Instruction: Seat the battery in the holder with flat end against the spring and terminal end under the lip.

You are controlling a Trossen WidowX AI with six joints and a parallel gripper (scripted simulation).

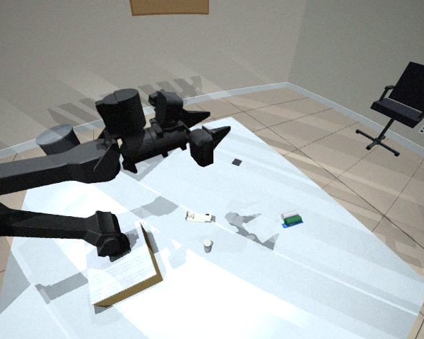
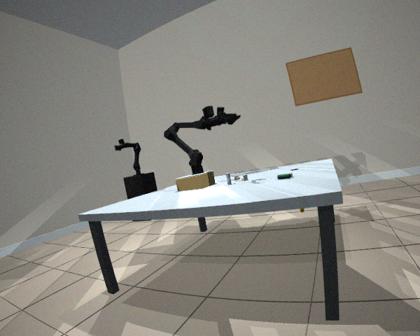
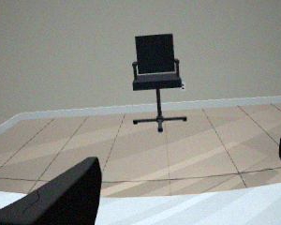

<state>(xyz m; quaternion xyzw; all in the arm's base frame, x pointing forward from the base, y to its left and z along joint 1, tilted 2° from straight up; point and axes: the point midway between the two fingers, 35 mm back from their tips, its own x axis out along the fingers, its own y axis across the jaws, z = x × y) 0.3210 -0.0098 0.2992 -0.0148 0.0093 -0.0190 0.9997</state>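
Now: gripper tip 100 mm past the battery, 110 mm to the left of it and 370 mm above it.
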